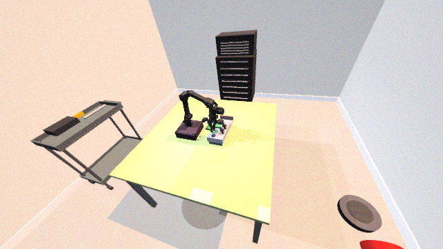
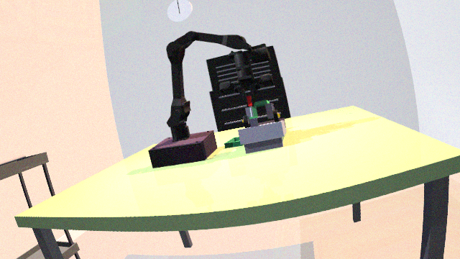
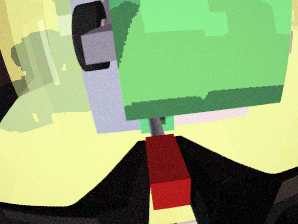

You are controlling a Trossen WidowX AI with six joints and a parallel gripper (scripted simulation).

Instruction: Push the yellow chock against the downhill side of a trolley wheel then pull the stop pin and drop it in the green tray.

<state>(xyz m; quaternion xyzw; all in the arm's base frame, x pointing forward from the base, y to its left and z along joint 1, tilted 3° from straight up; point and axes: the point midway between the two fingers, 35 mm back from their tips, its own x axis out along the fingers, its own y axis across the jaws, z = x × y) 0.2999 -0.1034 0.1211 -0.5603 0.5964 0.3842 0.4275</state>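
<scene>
My gripper tip is 20 mm past the yellow chock, 170 mm to the right of it and 70 mm above it. Round my gripper tip: stop pin: right at my gripper tip; then grey ramp: 30 mm ahead, 90 mm to the left, 110 mm below; then green trolley: 30 mm ahead, 80 mm to the left, 40 mm below.
</scene>
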